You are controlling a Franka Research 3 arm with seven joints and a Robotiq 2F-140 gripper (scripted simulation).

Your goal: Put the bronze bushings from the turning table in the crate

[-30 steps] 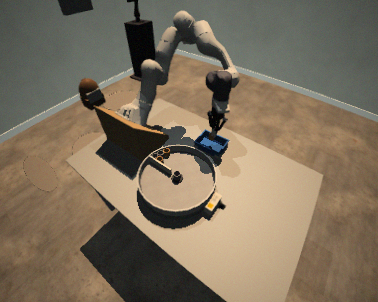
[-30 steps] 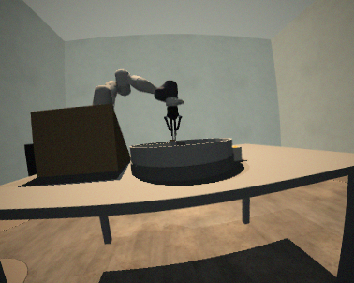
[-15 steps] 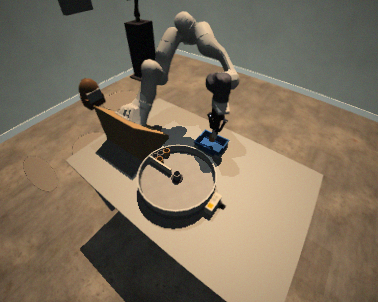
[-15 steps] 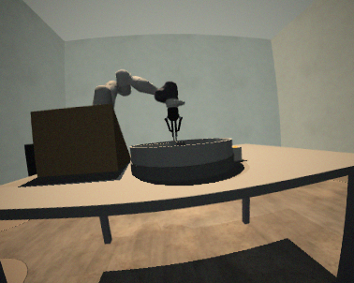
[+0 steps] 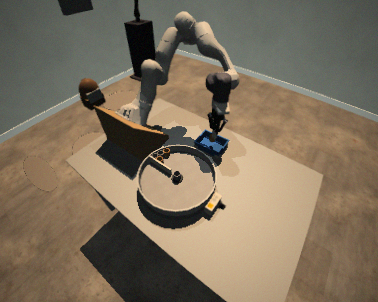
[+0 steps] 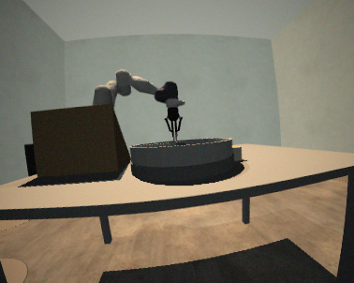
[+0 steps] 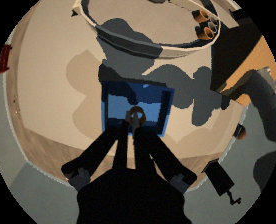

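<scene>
My hand is 1 cm past the blue crate and 9 cm above it. The rest, counted from my hand: round grey turning table: 4 cm behind, 36 cm to the right, 7 cm below.
</scene>
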